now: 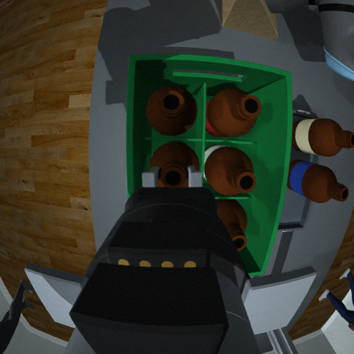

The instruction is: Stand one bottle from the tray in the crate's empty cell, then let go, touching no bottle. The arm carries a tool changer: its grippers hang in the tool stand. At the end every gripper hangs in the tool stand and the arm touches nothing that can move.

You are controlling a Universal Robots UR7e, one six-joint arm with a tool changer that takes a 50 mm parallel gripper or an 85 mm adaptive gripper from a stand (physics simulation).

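My gripper (172, 178) is shut on the neck of a brown bottle (174, 154), which is upright in the left column of the green crate (285, 130), middle row as seen. Its label is hidden, and I cannot tell whether its base touches the crate floor. Other brown bottles stand in the crate: one at the upper left (160, 117), a red-labelled one (224, 112) at the upper right, a white-labelled one (225, 170) below it, and one partly hidden (232, 215). The gripper body hides the lower left cell. A cream-labelled bottle (320, 136) and a blue-labelled bottle (312, 181) stand on the tray (291, 225).
A tan block (250, 19) is beyond the crate. A grey arm part with a light blue ring (340, 63) is at the upper right. Crate walls and dividers (204, 115) are close around the held bottle. The tool stand cannot be made out.
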